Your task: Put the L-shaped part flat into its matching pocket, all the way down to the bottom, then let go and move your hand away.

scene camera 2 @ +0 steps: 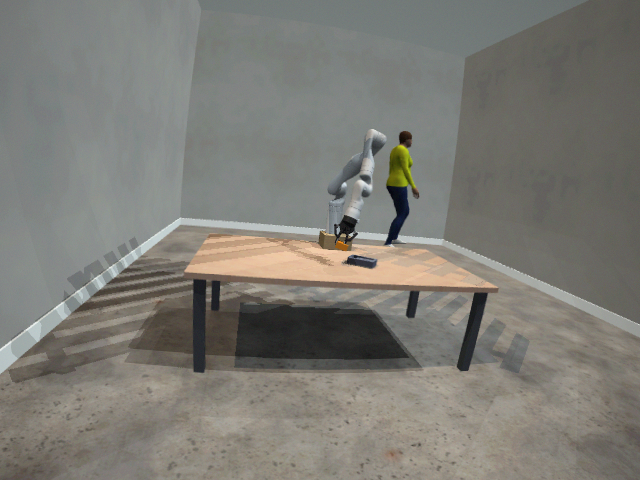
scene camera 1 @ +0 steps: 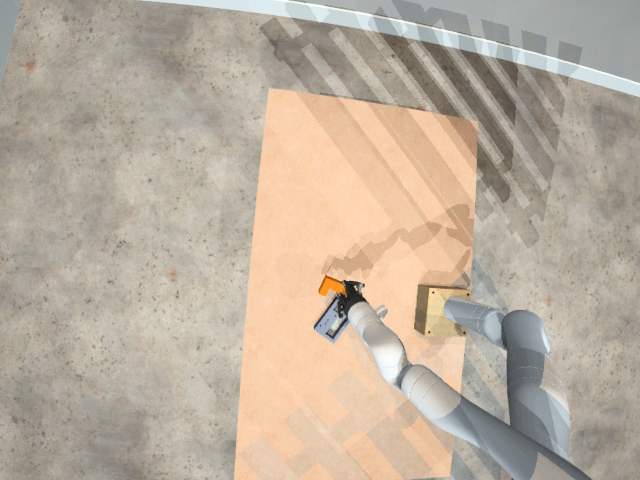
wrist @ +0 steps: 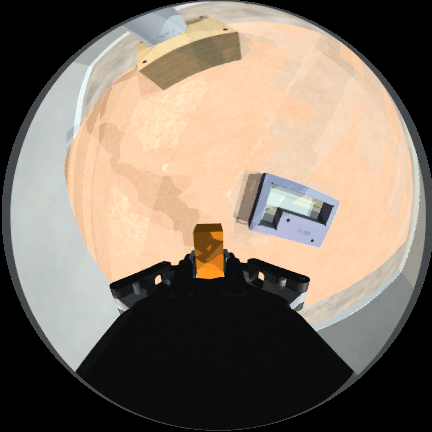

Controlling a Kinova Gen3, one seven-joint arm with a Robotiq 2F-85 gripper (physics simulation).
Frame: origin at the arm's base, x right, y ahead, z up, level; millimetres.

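Seen in the pictures: gripper, fingertip midpoint: (scene camera 1: 341,286) (wrist: 209,256); arm's base, link origin: (scene camera 2: 332,233) (scene camera 1: 454,308).
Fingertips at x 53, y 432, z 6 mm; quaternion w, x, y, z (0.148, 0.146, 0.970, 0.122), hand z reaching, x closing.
Offsets run from my fingertips to a thing's top centre. Level surfaces: height alone.
The orange L-shaped part @[dx -13, dy +15, dz +35 mm] (scene camera 1: 330,283) (scene camera 2: 341,246) (wrist: 208,245) is held above the table between the fingers of my gripper (scene camera 1: 345,297) (scene camera 2: 345,241) (wrist: 209,256), which is shut on one of its arms. In scene camera 1 its other arm sticks out to the left of the fingers. The blue-grey block @[dx -136, dy -1, dz -53 mm] (scene camera 1: 324,328) (scene camera 2: 361,261) (wrist: 302,231) with the L-shaped pocket lies on the table, apart from the part. In the wrist view it is to the right of the part, and its pocket shows open and empty. In scene camera 1 the gripper hides the block's upper right end.
The wooden base block (scene camera 1: 431,315) (scene camera 2: 326,240) (wrist: 190,65) under the arm stands on the table @[dz -90 mm] (scene camera 1: 310,155) (scene camera 2: 258,258). The forearm reaches over the table from the lower right in scene camera 1. A person (scene camera 2: 398,167) in a yellow top stands behind the table.
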